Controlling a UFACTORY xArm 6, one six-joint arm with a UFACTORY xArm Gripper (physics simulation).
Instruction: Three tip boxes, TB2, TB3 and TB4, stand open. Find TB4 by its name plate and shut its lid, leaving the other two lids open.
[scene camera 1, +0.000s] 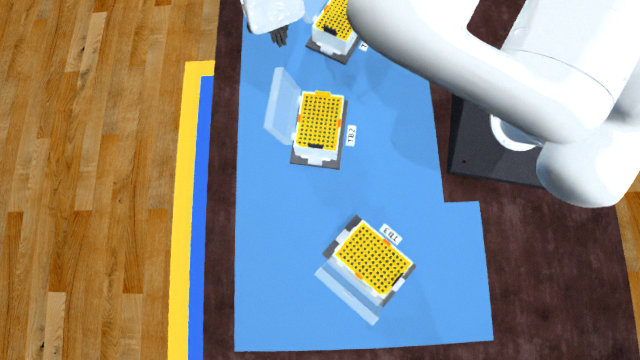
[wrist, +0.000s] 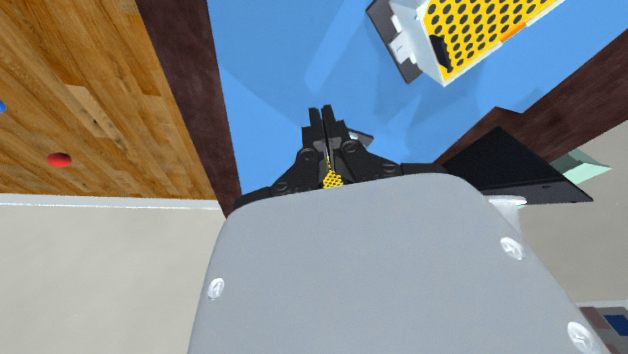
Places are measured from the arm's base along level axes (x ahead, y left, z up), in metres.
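Pixels of known places: gripper, between the fingertips: (scene camera 1: 280, 41) (wrist: 321, 123).
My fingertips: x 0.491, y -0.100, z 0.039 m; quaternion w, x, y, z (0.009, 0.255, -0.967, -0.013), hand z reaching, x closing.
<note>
Behind a point stands the place of what it marks.
TB4 (scene camera 1: 331, 27) @(z -0.019, x 0.396, y -0.185 m) (wrist: 480, 30) @(z -0.019, x 0.370, y -0.194 m), a white box with a yellow rack, is at the top of the scene view, partly behind the arm. Its name plate (scene camera 1: 364, 45) @(z -0.074, x 0.318, y -0.185 m) is mostly hidden. A pale sliver of its lid (scene camera 1: 312, 11) @(z -0.011, x 0.441, y -0.218 m) shows at its left side; the rest is hidden. TB2 (scene camera 1: 320, 122) @(z -0.019, x 0.398, y 0.042 m) (wrist: 332, 180) @(z -0.019, x 0.405, y 0.035 m) stands in the middle, its clear lid (scene camera 1: 281, 107) @(z 0.022, x 0.472, y 0.036 m) open to the left. TB3 (scene camera 1: 374, 257) @(z -0.019, x 0.275, y 0.294 m) stands lower right, its lid (scene camera 1: 347, 295) @(z 0.077, x 0.324, y 0.361 m) open to the lower left. My gripper (scene camera 1: 281, 43) @(z 0.039, x 0.491, y -0.100 m) (wrist: 321, 123) @(z 0.039, x 0.491, y -0.100 m) is shut and empty, left of TB4 and above the mat.
The boxes stand on a blue mat (scene camera 1: 280, 210) @(z -0.076, x 0.462, y 0.215 m) on a dark brown table (scene camera 1: 545, 280) @(z -0.079, x -0.089, y 0.310 m). The white arm (scene camera 1: 450, 65) @(z 0.460, x 0.295, y 0.201 m) reaches over the mat's upper right from the black base plate (scene camera 1: 470, 145) @(z -0.029, x 0.093, y 0.056 m) (wrist: 500, 165) @(z -0.011, x 0.113, y -0.089 m). Wooden floor (scene camera 1: 100, 175) (wrist: 100, 100) lies to the left.
</note>
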